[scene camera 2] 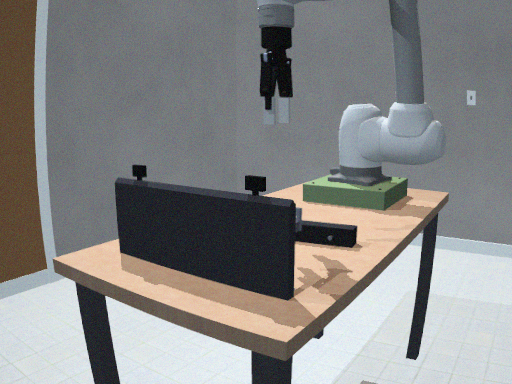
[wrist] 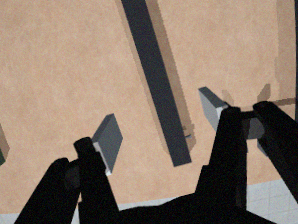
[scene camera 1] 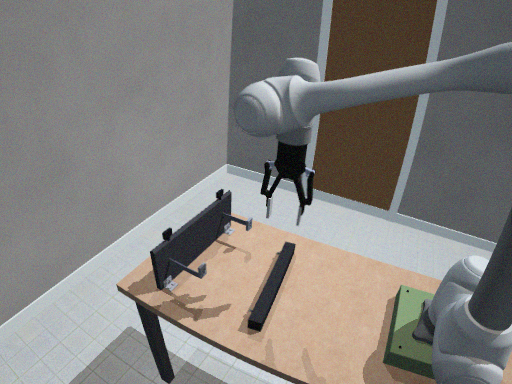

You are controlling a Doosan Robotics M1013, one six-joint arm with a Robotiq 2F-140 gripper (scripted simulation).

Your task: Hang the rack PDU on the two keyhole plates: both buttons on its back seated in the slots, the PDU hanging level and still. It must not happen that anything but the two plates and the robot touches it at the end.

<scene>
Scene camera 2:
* my gripper: 277, 123
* rack PDU: 342, 235
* dark upright panel: 248, 245
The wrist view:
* my gripper: 159, 114
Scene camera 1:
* my gripper: 283, 219
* rack PDU: 258, 315
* dark upright panel: 188, 245
</scene>
